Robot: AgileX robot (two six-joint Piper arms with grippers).
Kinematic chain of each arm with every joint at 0, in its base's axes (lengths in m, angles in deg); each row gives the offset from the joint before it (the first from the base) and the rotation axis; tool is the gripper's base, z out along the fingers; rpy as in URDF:
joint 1: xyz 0 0 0.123 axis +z
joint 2: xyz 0 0 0 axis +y
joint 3: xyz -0.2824 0 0.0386 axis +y
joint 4: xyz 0.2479 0 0.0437 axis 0.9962 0 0.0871
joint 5: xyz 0 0 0 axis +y
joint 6: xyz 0.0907 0 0.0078 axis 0.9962 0 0.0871
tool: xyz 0 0 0 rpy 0 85 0
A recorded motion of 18 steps. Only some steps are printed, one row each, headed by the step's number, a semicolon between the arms.
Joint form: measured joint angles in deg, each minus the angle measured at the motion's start. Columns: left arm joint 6, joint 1, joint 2, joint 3, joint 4, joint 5; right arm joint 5, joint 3, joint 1, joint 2, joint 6, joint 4.
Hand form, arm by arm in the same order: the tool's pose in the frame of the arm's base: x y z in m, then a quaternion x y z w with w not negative. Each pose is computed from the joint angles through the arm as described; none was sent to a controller.
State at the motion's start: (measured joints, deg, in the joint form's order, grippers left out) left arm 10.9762 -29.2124 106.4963 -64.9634 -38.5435 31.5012; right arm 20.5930 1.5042 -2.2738 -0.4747 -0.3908 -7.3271
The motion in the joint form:
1: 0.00 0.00 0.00 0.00 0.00 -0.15; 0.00 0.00 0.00 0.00 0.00 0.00
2: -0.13 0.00 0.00 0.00 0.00 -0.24; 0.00 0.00 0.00 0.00 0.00 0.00
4: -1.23 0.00 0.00 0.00 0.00 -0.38; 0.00 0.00 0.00 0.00 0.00 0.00
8: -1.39 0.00 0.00 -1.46 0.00 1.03; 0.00 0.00 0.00 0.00 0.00 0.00
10: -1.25 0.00 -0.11 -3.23 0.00 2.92; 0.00 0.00 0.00 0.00 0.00 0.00
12: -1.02 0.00 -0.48 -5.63 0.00 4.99; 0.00 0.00 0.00 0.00 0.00 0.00
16: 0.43 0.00 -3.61 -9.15 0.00 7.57; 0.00 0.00 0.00 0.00 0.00 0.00
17: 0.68 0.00 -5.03 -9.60 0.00 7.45; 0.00 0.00 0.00 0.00 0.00 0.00
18: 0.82 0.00 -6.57 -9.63 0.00 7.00; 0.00 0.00 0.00 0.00 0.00 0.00
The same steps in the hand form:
1: 0.3103 -0.2074 0.1751 0.08942 0.95377 -0.24846 0.14349; 0.0529 -0.0062 0.1726 -0.02139 0.80071 -0.06761 0.59484
2: 0.3104 -0.2074 0.1751 0.08813 0.95380 -0.24855 0.14396; 0.0529 -0.0062 0.1726 -0.02139 0.80071 -0.06761 0.59484
4: 0.3107 -0.2074 0.1752 0.07864 0.95448 -0.24982 0.14273; 0.0529 -0.0062 0.1726 -0.02139 0.80071 -0.06761 0.59484
8: 0.3130 -0.2101 0.1812 0.08260 0.95264 -0.25604 0.14175; 0.0529 -0.0062 0.1726 -0.02139 0.80071 -0.06761 0.59484
10: 0.3153 -0.2131 0.1893 0.09096 0.95001 -0.26347 0.14068; 0.0529 -0.0062 0.1726 -0.02139 0.80071 -0.06761 0.59484
12: 0.3186 -0.2169 0.2021 0.10207 0.94535 -0.27353 0.14519; 0.0529 -0.0062 0.1726 -0.02139 0.80071 -0.06761 0.59484
16: 0.3189 -0.2194 0.2391 0.13068 0.93004 -0.29350 0.17834; 0.0529 -0.0062 0.1726 -0.02139 0.80071 -0.06761 0.59484
17: 0.3175 -0.2184 0.2509 0.13509 0.92461 -0.29853 0.19423; 0.0529 -0.0062 0.1726 -0.02139 0.80071 -0.06761 0.59484
18: 0.3151 -0.2167 0.2616 0.13714 0.91948 -0.30261 0.21019; 0.0529 -0.0062 0.1726 -0.02139 0.80071 -0.06761 0.59484

